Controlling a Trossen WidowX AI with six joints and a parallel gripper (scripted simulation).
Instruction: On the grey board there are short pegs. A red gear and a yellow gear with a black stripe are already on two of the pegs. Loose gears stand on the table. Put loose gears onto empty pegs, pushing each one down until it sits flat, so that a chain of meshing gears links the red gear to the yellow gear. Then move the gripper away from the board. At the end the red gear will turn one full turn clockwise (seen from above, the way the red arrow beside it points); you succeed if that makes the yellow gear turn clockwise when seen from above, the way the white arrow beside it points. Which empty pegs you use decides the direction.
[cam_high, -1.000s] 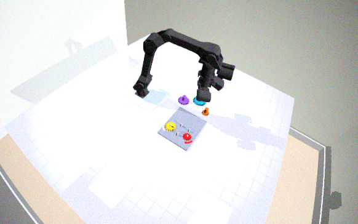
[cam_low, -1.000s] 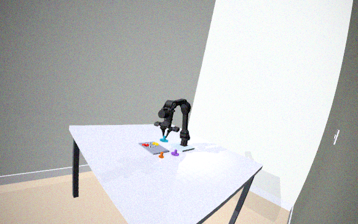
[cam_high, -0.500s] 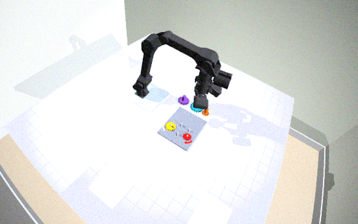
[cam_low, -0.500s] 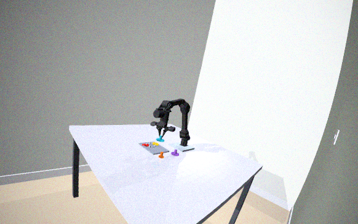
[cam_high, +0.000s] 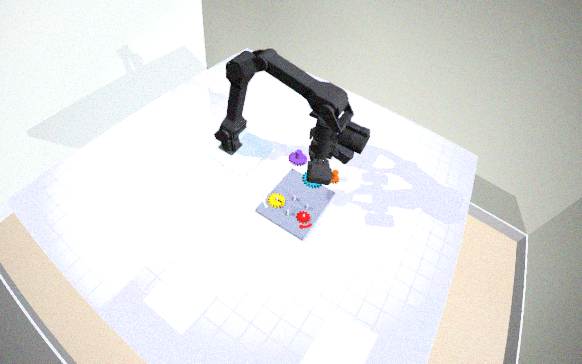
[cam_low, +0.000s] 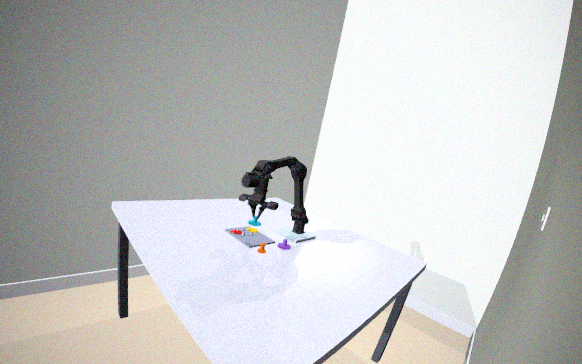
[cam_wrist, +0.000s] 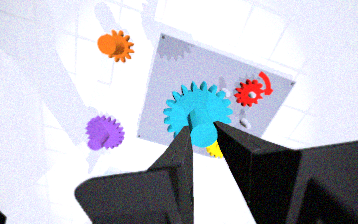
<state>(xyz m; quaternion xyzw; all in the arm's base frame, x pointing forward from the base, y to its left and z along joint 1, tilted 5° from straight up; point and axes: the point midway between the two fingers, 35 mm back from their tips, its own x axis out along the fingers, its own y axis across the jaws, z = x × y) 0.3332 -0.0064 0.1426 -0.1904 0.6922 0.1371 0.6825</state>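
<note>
My gripper tip is now 3 cm short of the red gear, 8 cm to the left of it and 10 cm above it. Round my gripper tip: yellow gear (7 cm behind, 8 cm to the right, 10 cm below); then red arrow (5 cm ahead, 10 cm to the right, 11 cm below); then cyan gear (1 cm below).
</note>
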